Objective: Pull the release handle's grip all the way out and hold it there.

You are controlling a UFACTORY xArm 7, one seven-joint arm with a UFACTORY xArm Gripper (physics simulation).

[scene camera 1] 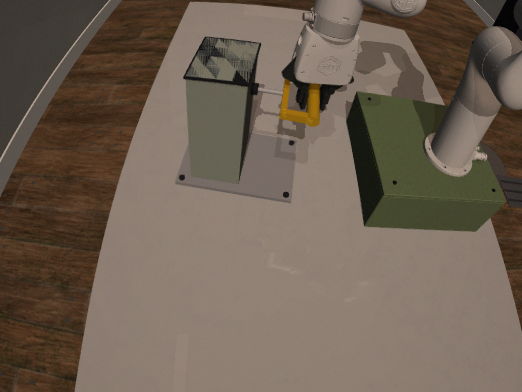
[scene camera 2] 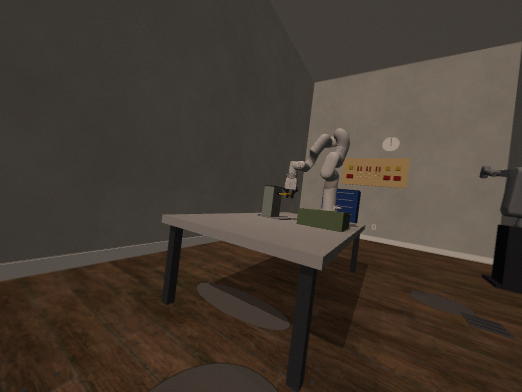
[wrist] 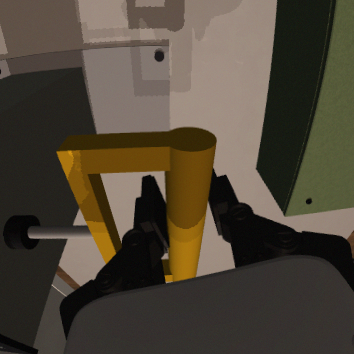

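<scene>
The yellow release handle has a D-shaped frame with a thick round grip bar [scene camera 1: 313, 106] [wrist: 189, 200]. A thin grey rod [scene camera 1: 270, 91] [wrist: 59, 232] joins its frame to a black collar [scene camera 1: 254, 89] [wrist: 21, 232] on the side of the tall grey-green housing [scene camera 1: 215, 130] [scene camera 2: 270, 201]; a stretch of bare rod shows between them. My gripper [wrist: 180, 183] is shut on the grip bar, one finger inside the frame and one outside. In scene camera 2 the handle [scene camera 2: 284, 194] is small beside the housing.
The housing stands on a grey base plate [scene camera 1: 270, 170] bolted to the table [scene camera 1: 225, 300] [scene camera 2: 240, 232]. The green box [scene camera 1: 420, 150] [scene camera 2: 320, 219] [wrist: 330, 115] under the arm's base stands to the right of the handle. A blue cabinet [scene camera 2: 353, 202] stands behind the arm.
</scene>
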